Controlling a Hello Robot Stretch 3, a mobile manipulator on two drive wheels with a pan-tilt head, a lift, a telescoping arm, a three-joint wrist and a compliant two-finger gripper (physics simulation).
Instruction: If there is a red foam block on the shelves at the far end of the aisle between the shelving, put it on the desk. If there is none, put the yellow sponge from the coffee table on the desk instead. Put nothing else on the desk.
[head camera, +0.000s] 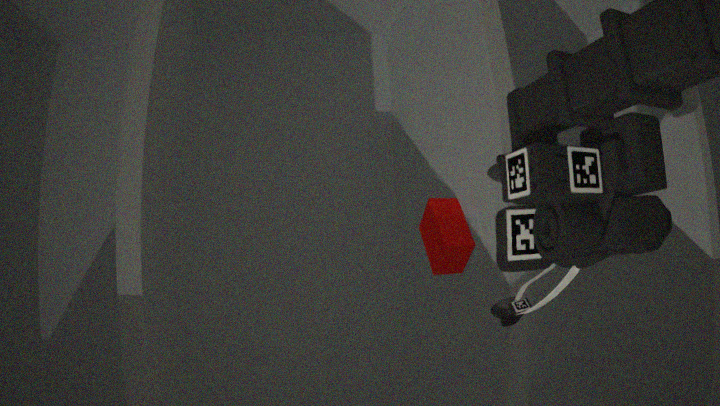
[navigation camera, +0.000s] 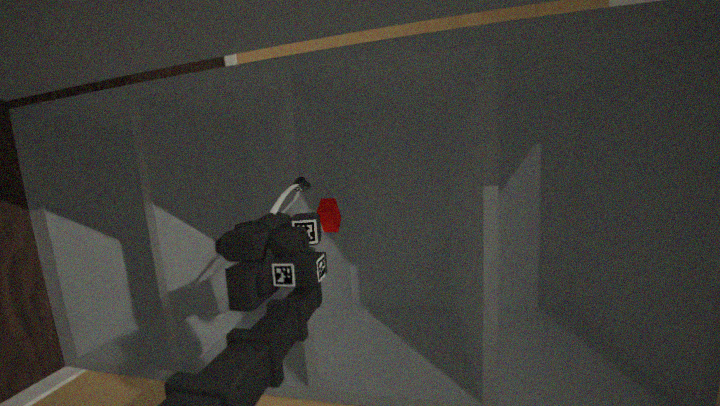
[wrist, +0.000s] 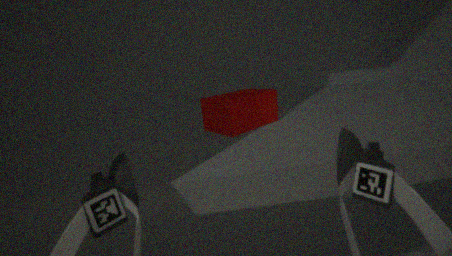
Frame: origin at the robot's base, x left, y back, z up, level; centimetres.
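Where they show: gripper, between the fingertips: (wrist: 233, 160).
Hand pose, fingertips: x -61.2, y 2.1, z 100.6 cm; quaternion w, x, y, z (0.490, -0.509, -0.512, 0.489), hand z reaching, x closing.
Note:
Each offset is from my fingertips to the top centre of the thing. "*": to the spot under its first point.
A red block {dx -15.6, dy +1.7, dz +3.0 cm} (head camera: 447, 237) (navigation camera: 329, 215) (wrist: 240, 112) is in a dim grey shelf bay. In the head view it is left of my gripper (head camera: 500, 241); in the navigation view it is just right of the gripper's tag-marked body. In the wrist view my gripper (wrist: 233, 160) is open, its fingers wide apart with nothing between them, and the block appears beyond the fingertips and between their lines. The block's distance from the fingertips is hard to tell. The desk, coffee table and yellow sponge do not show.
Grey upright panels {* dx -0.5, dy +4.9, dz +42.4 cm} (head camera: 130, 201) (navigation camera: 490, 242) with pale lit faces stand on both sides of the block. A tan strip (navigation camera: 403, 33) crosses the top of the navigation view. Dark brown wood (navigation camera: 25, 302) is at its left edge. My dark arm (navigation camera: 226, 368) reaches in from below.

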